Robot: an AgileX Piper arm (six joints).
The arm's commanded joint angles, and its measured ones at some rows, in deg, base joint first. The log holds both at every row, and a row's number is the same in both.
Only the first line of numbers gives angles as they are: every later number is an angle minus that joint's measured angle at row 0.
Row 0, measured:
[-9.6 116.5 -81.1 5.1 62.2 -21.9]
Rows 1 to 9, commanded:
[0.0 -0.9 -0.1 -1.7 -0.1 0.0]
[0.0 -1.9 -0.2 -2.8 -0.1 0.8]
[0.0 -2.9 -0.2 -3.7 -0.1 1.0]
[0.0 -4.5 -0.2 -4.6 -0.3 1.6]
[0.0 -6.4 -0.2 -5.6 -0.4 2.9]
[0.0 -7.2 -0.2 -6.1 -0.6 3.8]
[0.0 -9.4 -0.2 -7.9 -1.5 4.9]
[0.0 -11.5 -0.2 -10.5 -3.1 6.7]
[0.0 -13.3 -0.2 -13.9 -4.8 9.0]
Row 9, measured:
[0.0 -10.8 0.0 -9.7 -2.6 6.1]
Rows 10 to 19, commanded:
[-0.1 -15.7 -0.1 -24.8 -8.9 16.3]
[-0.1 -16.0 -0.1 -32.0 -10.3 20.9]
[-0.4 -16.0 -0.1 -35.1 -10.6 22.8]
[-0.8 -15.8 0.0 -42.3 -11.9 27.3]
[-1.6 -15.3 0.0 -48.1 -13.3 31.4]
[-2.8 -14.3 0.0 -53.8 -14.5 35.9]
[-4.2 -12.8 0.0 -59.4 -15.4 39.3]
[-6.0 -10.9 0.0 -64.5 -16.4 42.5]
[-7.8 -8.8 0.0 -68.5 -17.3 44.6]
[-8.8 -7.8 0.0 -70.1 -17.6 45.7]
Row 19, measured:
[-6.5 -10.3 0.0 -63.8 -16.0 41.9]
